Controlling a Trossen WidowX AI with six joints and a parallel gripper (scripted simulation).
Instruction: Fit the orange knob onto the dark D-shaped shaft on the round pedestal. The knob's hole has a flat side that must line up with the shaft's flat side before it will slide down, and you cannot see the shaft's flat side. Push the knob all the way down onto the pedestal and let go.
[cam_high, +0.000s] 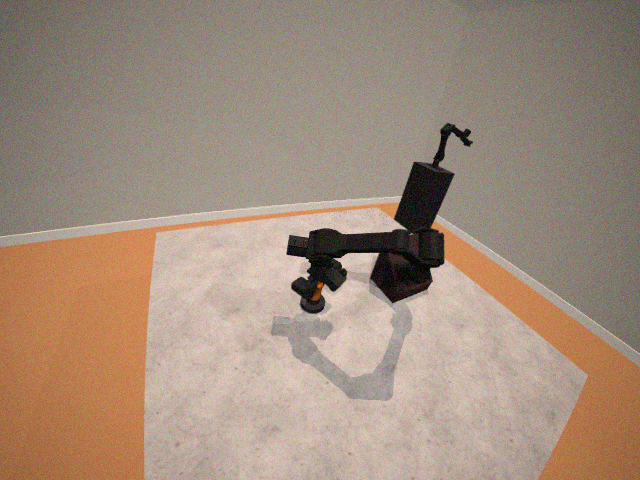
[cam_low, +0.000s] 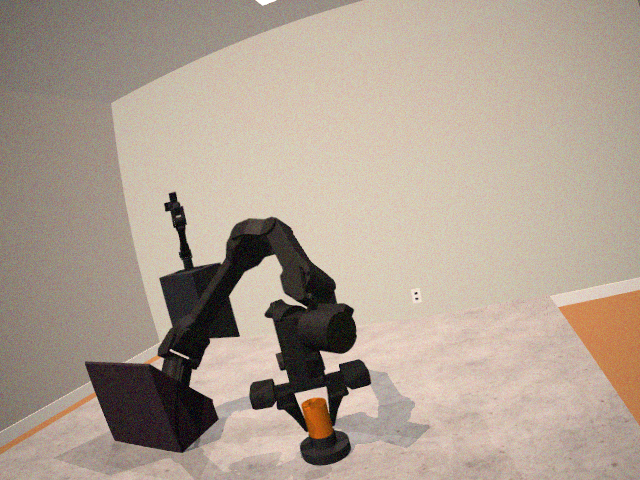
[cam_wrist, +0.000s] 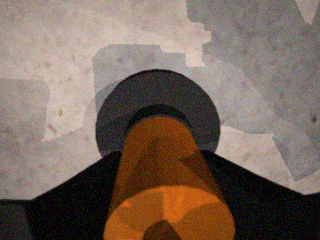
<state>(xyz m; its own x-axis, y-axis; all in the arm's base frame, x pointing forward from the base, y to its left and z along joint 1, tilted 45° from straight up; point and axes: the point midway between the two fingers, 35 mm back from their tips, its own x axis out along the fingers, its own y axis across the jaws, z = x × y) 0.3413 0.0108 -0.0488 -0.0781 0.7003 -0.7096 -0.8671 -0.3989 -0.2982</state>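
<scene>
Right now the orange knob is 2 cm above my gripper tip. Also, from my gripper tip: round pedestal: 2 cm below.
</scene>
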